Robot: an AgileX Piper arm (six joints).
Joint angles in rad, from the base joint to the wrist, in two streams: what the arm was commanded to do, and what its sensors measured. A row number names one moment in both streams.
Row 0, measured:
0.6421 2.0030 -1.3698 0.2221 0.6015 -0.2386
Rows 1 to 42, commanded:
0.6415 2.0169 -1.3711 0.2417 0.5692 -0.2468
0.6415 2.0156 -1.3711 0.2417 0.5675 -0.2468
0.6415 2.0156 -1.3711 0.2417 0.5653 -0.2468
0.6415 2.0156 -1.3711 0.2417 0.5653 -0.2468
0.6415 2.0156 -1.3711 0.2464 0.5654 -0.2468
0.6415 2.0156 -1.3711 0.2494 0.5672 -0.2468
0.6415 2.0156 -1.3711 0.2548 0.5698 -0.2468
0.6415 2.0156 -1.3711 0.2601 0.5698 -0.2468
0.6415 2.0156 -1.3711 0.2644 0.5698 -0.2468
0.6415 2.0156 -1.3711 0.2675 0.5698 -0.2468
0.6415 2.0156 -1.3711 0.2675 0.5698 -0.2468
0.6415 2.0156 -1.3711 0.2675 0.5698 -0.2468
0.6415 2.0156 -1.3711 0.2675 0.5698 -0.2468
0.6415 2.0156 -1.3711 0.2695 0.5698 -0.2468
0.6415 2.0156 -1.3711 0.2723 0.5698 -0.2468
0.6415 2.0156 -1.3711 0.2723 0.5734 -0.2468
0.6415 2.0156 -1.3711 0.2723 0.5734 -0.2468
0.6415 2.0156 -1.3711 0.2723 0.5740 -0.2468
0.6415 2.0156 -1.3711 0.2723 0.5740 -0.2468
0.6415 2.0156 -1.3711 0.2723 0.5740 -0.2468
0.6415 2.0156 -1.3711 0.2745 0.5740 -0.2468
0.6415 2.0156 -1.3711 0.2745 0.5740 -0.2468
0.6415 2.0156 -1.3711 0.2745 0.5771 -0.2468
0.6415 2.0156 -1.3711 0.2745 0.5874 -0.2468
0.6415 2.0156 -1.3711 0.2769 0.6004 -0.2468
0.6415 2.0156 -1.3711 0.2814 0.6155 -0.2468
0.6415 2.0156 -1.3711 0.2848 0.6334 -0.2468
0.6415 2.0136 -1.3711 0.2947 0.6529 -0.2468
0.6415 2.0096 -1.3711 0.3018 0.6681 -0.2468
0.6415 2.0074 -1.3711 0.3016 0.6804 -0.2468
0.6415 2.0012 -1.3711 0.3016 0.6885 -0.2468
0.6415 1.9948 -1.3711 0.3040 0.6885 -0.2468
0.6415 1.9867 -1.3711 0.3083 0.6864 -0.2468
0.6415 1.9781 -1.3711 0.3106 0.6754 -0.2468
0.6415 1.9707 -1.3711 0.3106 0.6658 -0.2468
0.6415 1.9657 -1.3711 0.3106 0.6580 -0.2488
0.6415 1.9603 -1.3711 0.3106 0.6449 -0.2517
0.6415 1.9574 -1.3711 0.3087 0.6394 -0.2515
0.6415 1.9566 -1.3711 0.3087 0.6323 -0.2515
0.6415 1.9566 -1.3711 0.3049 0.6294 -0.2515
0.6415 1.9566 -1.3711 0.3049 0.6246 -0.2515
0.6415 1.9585 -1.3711 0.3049 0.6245 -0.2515
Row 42, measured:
0.6421 1.9679 -1.3698 0.3081 0.6472 -0.2427
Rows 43 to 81, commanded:
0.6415 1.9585 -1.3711 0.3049 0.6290 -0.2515
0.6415 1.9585 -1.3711 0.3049 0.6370 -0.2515
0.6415 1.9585 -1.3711 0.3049 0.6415 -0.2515
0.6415 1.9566 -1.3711 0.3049 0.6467 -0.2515
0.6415 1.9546 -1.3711 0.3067 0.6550 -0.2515
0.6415 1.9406 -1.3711 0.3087 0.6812 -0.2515
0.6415 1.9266 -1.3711 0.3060 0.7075 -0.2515
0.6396 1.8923 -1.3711 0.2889 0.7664 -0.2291
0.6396 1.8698 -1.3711 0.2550 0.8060 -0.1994
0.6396 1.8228 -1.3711 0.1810 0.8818 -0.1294
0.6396 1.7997 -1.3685 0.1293 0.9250 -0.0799
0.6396 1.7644 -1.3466 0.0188 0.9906 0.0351
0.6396 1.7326 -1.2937 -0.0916 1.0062 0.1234
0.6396 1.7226 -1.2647 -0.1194 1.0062 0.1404
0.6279 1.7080 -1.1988 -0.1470 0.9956 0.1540
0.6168 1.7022 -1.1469 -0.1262 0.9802 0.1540
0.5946 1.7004 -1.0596 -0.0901 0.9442 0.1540
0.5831 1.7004 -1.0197 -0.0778 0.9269 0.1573
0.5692 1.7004 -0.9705 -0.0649 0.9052 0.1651
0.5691 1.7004 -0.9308 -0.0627 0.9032 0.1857
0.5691 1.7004 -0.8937 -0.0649 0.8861 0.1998
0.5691 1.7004 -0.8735 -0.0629 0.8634 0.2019
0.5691 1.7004 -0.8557 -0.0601 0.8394 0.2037
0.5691 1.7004 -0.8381 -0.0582 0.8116 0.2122
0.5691 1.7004 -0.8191 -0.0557 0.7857 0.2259
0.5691 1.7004 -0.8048 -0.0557 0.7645 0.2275
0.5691 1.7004 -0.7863 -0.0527 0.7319 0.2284
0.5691 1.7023 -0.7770 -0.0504 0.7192 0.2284
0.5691 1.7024 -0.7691 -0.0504 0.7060 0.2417
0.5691 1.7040 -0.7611 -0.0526 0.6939 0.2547
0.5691 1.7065 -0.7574 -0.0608 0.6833 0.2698
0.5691 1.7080 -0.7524 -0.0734 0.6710 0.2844
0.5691 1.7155 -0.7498 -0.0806 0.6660 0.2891
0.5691 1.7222 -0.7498 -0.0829 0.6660 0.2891
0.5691 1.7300 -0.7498 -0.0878 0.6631 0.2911
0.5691 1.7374 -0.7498 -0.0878 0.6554 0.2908
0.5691 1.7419 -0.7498 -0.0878 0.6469 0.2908
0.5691 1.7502 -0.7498 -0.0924 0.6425 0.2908
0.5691 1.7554 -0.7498 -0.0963 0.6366 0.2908
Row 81, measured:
0.5737 1.7334 -0.7551 -0.0753 0.6660 0.2836
